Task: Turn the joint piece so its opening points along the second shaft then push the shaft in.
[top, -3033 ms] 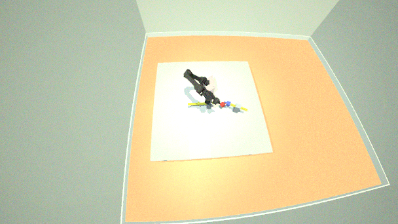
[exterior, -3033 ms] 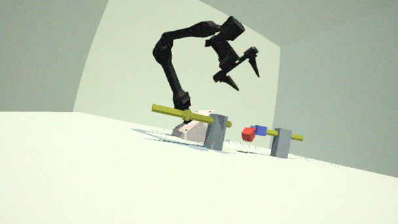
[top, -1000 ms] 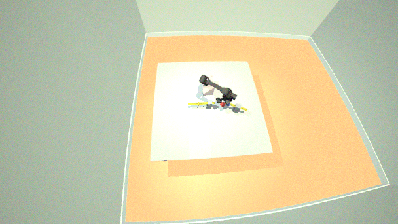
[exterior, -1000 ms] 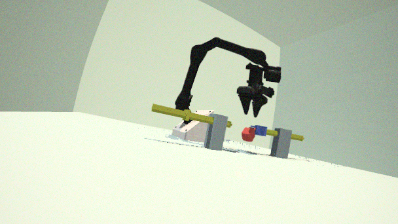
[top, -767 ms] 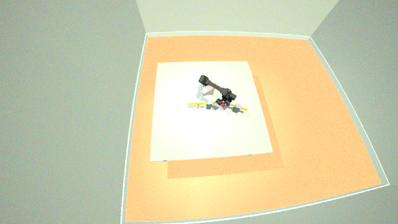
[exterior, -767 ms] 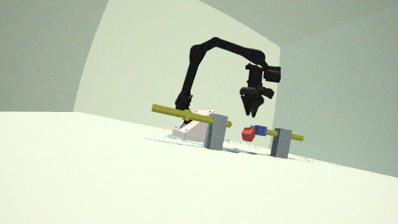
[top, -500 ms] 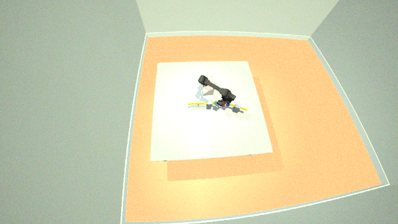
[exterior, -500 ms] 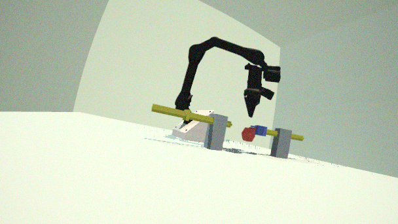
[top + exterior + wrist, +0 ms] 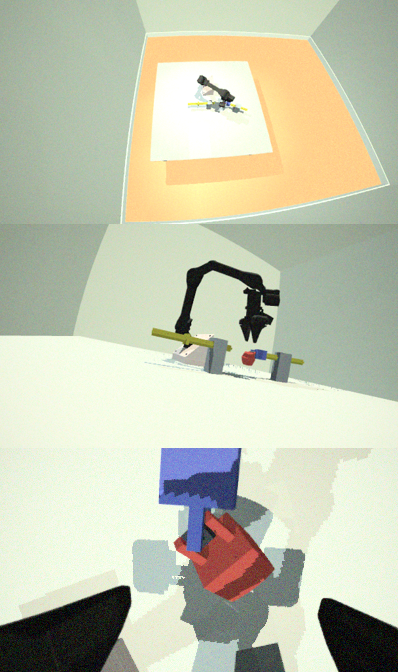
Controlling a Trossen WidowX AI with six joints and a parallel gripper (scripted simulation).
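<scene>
Now: the red joint piece 6 cm below my gripper tip and 1 cm to the left of it.
</scene>
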